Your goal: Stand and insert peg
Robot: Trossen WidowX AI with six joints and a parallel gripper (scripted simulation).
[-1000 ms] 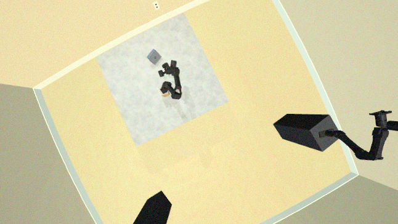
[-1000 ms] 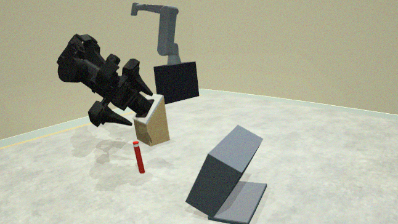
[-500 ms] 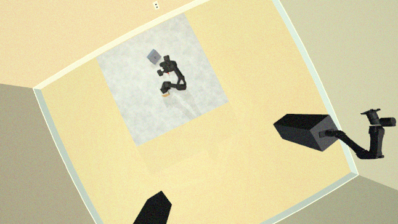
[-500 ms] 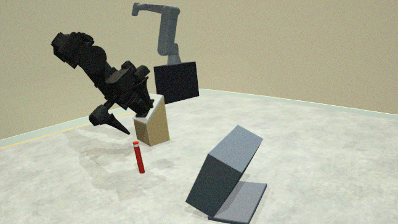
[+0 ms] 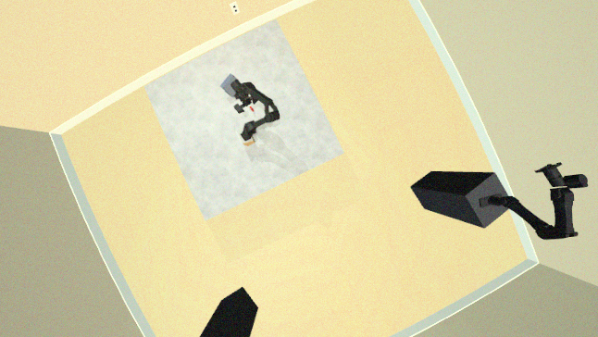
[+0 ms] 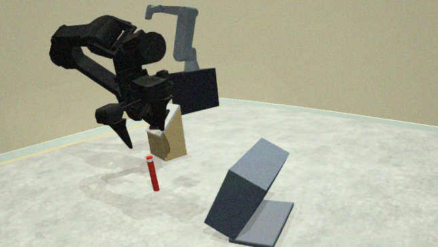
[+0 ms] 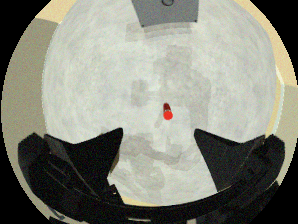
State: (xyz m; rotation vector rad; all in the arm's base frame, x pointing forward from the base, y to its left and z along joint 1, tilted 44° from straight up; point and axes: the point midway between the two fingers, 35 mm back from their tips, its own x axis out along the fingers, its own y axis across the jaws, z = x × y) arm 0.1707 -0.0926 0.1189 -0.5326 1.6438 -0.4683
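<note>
Right now my gripper tip is 6 cm above the red peg, 1 cm to the left of it and 1 cm short of it. From my gripper tip the other things lie so: flat base plate: 28 cm ahead, 11 cm below, 3 cm to the left; then grey sloped panel: 25 cm ahead, 5 cm below, 2 cm to the left.
</note>
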